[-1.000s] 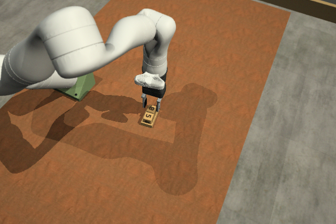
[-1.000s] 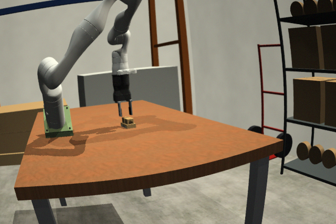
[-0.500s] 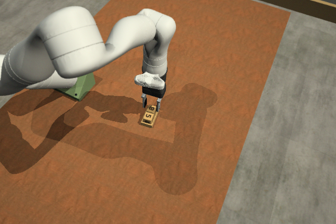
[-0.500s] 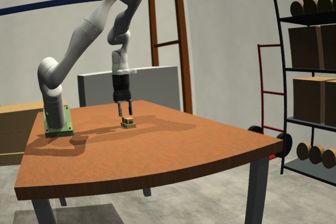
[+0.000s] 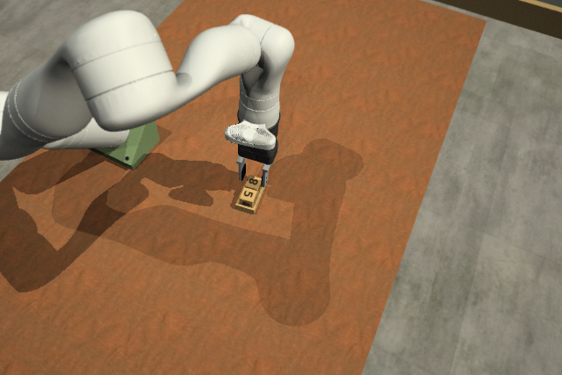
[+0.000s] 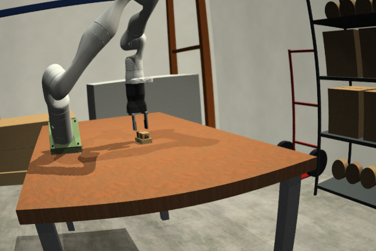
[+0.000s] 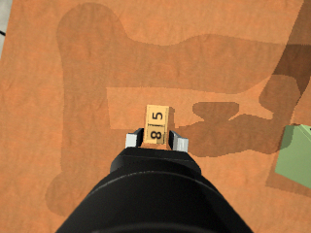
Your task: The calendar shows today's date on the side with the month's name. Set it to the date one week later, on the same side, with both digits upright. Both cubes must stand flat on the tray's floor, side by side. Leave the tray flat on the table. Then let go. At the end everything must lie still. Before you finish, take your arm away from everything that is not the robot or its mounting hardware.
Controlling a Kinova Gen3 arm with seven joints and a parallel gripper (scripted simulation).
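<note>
The wooden calendar tray lies 20 mm to the right of my hand and 60 mm below it.
</note>
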